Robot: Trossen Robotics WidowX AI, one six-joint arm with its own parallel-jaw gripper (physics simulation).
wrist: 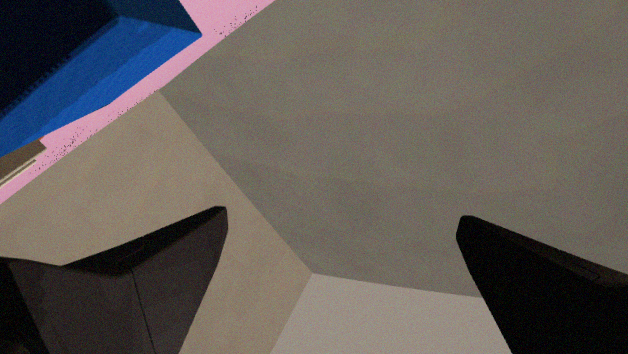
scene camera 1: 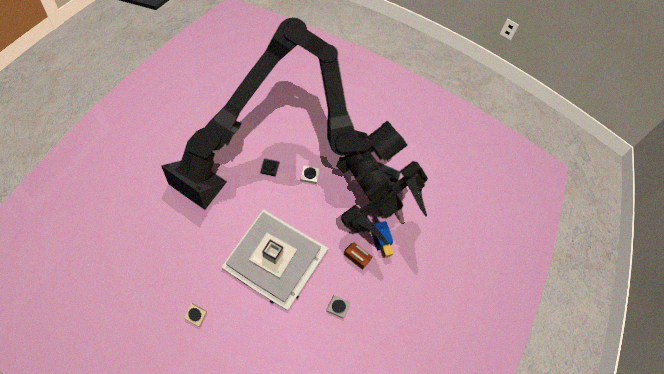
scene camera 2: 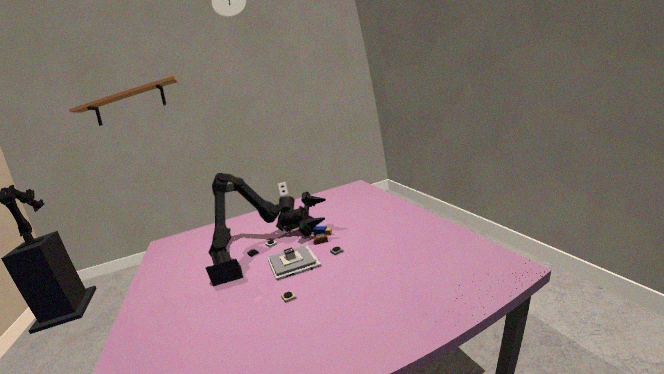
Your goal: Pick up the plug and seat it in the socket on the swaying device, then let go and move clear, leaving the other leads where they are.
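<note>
A blue plug (scene camera 1: 384,231) (scene camera 2: 320,229) (wrist: 127,57) with a square yellow tip (scene camera 1: 387,251) (scene camera 2: 328,231) is beside and below one finger; its large blue body fills the upper left of the wrist view. An orange block (scene camera 1: 354,253) (scene camera 2: 320,240) with two pale bars lies near it on the table. The square dark-rimmed socket (scene camera 1: 271,257) (scene camera 2: 289,254) stands upright on the cream pad of the device (scene camera 1: 285,290) (scene camera 2: 279,268). My gripper (scene camera 1: 407,229) (scene camera 2: 325,209) (wrist: 344,223) is wide open, above the table, with no object between its fingertips.
Small square blocks with dark round tops stand around the device: black (scene camera 1: 270,167) (scene camera 2: 253,252), white (scene camera 1: 310,173) (scene camera 2: 270,242), tan (scene camera 1: 195,315) (scene camera 2: 288,296) and grey (scene camera 1: 338,306) (scene camera 2: 336,249). All are on the pink table (scene camera 1: 125,280) (scene camera 2: 380,300).
</note>
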